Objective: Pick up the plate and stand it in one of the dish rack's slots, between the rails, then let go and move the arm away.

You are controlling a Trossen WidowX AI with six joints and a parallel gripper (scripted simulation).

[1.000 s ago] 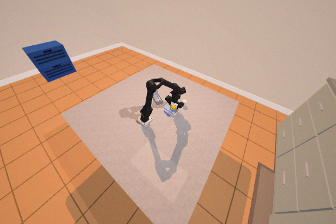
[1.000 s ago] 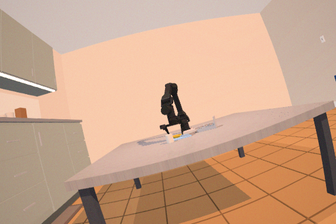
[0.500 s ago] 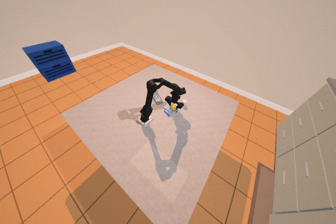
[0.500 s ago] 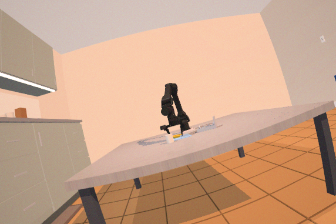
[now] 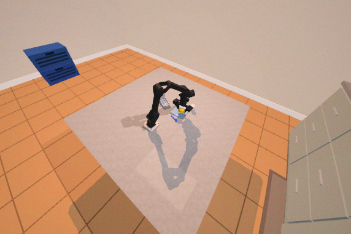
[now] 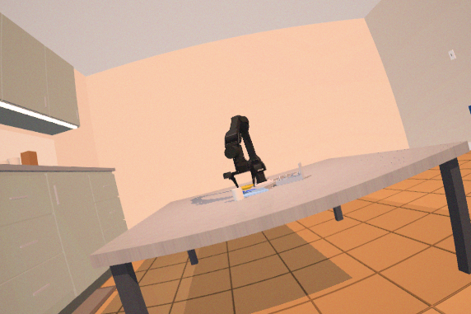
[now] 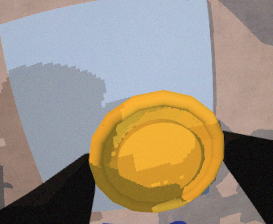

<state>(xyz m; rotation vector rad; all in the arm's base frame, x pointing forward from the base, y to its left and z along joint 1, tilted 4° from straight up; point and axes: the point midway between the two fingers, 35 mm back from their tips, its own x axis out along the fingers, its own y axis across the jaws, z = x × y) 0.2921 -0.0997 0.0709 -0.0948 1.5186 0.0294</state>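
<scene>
The light blue placemat is 20 mm to the left of my gripper tip, 20 mm below it and 10 mm ahead of it. From my gripper tip the other things lie so: yellow-orange plate (10 mm above); then blue spoon (100 mm behind, 20 mm below); then white cup (120 mm ahead, 50 mm to the right).
</scene>
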